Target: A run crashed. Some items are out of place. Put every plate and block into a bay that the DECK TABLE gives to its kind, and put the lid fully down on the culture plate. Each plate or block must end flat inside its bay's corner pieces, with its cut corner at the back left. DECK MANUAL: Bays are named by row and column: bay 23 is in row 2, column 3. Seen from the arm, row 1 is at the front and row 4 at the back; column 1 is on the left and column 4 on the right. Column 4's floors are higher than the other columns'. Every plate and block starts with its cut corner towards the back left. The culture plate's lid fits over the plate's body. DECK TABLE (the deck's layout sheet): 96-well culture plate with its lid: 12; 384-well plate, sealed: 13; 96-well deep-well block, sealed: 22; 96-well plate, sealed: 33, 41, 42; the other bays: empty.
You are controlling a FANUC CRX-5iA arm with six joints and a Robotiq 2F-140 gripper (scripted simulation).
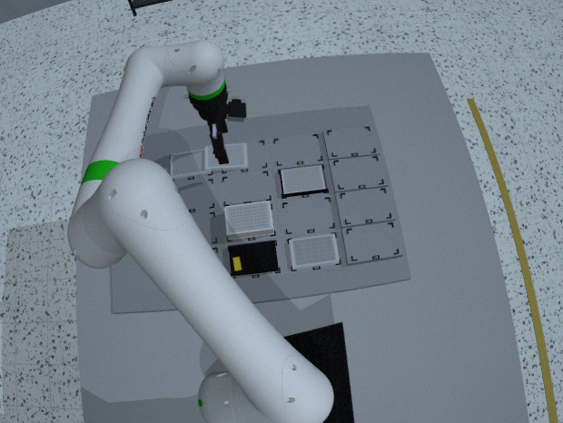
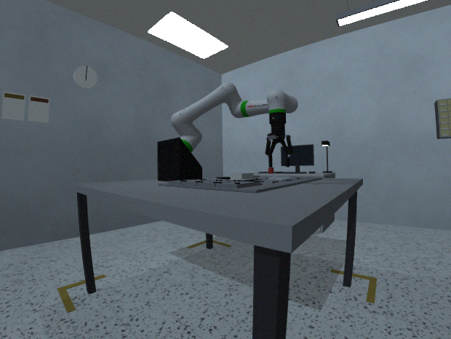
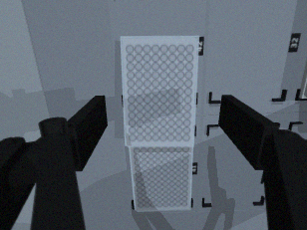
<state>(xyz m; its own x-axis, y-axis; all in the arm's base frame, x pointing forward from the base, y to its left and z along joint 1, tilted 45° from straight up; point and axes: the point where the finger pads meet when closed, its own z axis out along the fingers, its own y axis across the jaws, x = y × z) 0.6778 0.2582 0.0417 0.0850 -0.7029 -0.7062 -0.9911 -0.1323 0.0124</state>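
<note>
Right now my hand is 8 cm above the 96-well plate. From my hand the other things lie so: white plate (11 cm to the left, 9 cm below, 1 cm behind); then deep-well block (21 cm behind, 8 cm below, 7 cm to the right); then dark-sided plate (22 cm to the right, 9 cm below, 8 cm behind).
</note>
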